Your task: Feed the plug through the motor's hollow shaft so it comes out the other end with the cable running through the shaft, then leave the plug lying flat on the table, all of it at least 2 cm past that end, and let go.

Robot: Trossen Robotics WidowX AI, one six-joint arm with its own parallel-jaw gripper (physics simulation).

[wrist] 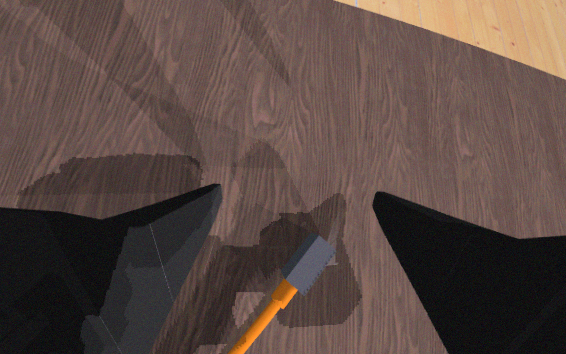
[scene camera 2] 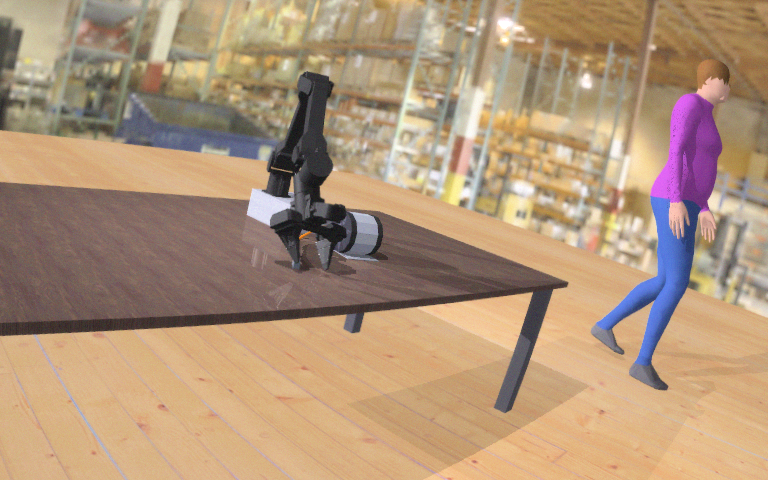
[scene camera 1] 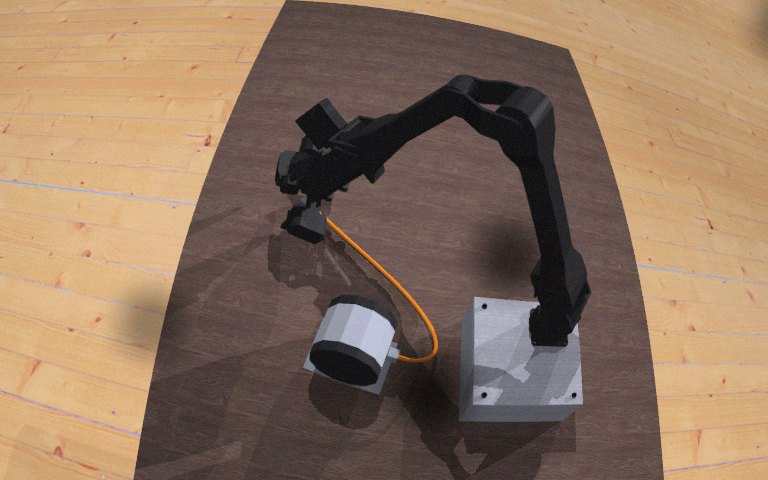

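Seen in the pictures: gripper, between the fingertips: [wrist: 298, 195] [scene camera 2: 311, 266] [scene camera 1: 286, 204]; arm's base, origin of its link: [scene camera 2: 276, 194] [scene camera 1: 548, 328].
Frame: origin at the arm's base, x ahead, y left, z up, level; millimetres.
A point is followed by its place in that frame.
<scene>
The grey plug [wrist: 310, 263] {y -233, x 396, z -64 mm} lies on the table between and below the fingers in the wrist view, slanting up to the right. The orange cable [scene camera 1: 390, 277] {y -110, x 245, z -72 mm} [wrist: 255, 325] {y -206, x 363, z -69 mm} runs from the plug in a curve to the side of the motor [scene camera 1: 353, 339] {y 61, x 299, z 25 mm} [scene camera 2: 363, 233] {y 15, x 341, z -13 mm}. The motor is a light grey cylinder with dark ends on a flat base; its shaft opening cannot be made out. My gripper [scene camera 2: 310, 267] {y -224, x 434, z -64 mm} [wrist: 298, 195] {y -224, x 434, z -64 mm} is open and empty, low over the table, with its fingers on either side of the plug. In scene camera 1 the gripper hides most of the plug.
The arm's light grey base box [scene camera 1: 523, 362] {y 62, x 47, z -1 mm} [scene camera 2: 261, 207] {y -47, x 5, z -40 mm} stands to the right of the motor in scene camera 1. The dark wooden table [scene camera 1: 407, 45] {y -824, x 238, z -78 mm} [scene camera 2: 141, 271] {y -622, x 420, z -78 mm} has an edge beyond the gripper, seen at the wrist view's upper right. A person [scene camera 2: 688, 152] stands beyond the table.
</scene>
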